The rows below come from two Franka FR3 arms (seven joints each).
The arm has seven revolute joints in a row. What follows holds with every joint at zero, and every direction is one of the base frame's. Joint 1 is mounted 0.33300 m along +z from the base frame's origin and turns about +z. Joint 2 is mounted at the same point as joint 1 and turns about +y. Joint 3 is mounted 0.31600 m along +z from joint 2 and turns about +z. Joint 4 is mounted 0.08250 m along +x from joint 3 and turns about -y. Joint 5 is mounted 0.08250 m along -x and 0.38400 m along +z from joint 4 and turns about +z. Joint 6 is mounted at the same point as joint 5 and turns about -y. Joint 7 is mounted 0.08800 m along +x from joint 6 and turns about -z. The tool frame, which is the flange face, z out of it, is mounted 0.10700 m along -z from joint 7; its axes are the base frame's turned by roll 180.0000, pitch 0.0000 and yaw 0.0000 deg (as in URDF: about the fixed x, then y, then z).
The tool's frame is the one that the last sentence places.
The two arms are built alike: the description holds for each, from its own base.
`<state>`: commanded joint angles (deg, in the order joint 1, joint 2, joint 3, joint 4, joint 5, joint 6, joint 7); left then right.
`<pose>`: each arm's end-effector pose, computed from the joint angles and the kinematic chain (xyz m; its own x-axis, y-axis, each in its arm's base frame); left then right.
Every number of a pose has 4 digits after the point.
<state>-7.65 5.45 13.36 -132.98 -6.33 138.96 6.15 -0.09 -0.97 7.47 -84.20 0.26 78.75 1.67</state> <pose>0.5152 0.0512 0.3023 0.9971 0.0744 0.0160 0.0735 -0.9960 0.0501 0.5236 0.0691 0.6639 0.9919 0.0998 -0.0783 0.1001 -0.9950 0.0000</pose>
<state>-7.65 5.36 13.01 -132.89 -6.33 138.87 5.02 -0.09 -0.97 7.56 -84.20 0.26 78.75 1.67</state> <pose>0.5159 0.0481 0.3036 0.9960 0.0879 0.0165 0.0869 -0.9949 0.0515 0.5235 0.0699 0.6639 0.9918 0.1013 -0.0783 0.1017 -0.9948 0.0000</pose>
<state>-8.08 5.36 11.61 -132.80 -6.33 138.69 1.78 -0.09 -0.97 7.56 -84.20 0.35 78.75 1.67</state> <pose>0.5174 0.0315 0.3037 0.9936 0.1122 0.0114 0.1115 -0.9923 0.0547 0.5235 0.0701 0.6639 0.9917 0.1017 -0.0783 0.1018 -0.9948 -0.0016</pose>
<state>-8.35 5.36 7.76 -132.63 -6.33 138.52 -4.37 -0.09 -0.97 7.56 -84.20 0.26 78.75 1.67</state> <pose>0.5190 -0.0058 0.3041 0.9891 0.1473 0.0034 0.1468 -0.9872 0.0618 0.5235 0.0699 0.6639 0.9918 0.1013 -0.0783 0.1017 -0.9948 0.0000</pose>
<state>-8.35 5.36 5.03 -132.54 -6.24 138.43 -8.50 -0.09 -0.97 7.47 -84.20 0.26 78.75 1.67</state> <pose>0.5184 -0.0306 0.3043 0.9854 0.1702 -0.0024 0.1700 -0.9833 0.0651 0.5236 0.0691 0.6639 0.9919 0.0998 -0.0783 0.1001 -0.9950 0.0000</pose>
